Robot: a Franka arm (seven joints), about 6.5 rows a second.
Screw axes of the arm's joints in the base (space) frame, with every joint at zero. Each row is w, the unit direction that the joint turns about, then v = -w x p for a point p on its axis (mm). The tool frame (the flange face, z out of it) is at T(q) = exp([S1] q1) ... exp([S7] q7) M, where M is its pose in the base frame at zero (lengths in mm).
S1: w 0 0 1 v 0.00 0.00 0.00
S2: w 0 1 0 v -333.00 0.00 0.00
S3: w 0 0 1 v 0.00 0.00 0.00
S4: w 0 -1 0 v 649.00 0.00 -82.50
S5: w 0 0 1 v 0.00 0.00 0.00
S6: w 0 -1 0 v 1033.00 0.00 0.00
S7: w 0 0 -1 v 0.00 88.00 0.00
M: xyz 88.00 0.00 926.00 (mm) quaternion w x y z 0 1 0 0
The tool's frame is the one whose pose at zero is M.
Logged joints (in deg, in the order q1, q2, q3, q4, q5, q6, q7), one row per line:
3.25, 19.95, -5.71, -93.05, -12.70, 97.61, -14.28
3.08, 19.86, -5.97, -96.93, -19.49, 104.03, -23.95
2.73, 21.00, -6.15, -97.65, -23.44, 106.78, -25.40
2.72, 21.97, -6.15, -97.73, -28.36, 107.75, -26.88
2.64, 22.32, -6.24, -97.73, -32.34, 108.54, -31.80
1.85, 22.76, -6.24, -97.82, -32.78, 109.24, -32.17
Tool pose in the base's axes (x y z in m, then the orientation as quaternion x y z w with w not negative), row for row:
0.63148, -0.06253, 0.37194, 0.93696, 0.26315, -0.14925, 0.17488
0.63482, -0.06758, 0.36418, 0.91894, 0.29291, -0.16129, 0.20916
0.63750, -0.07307, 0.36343, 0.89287, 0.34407, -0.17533, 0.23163
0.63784, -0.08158, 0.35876, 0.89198, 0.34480, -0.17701, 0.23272
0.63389, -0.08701, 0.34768, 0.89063, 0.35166, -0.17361, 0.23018
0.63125, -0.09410, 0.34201, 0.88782, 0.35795, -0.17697, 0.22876
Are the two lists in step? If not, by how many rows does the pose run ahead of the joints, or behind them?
The pose runs 2 rows ahead of the joints: the pose in row i belongs to the joints in row i + 2.
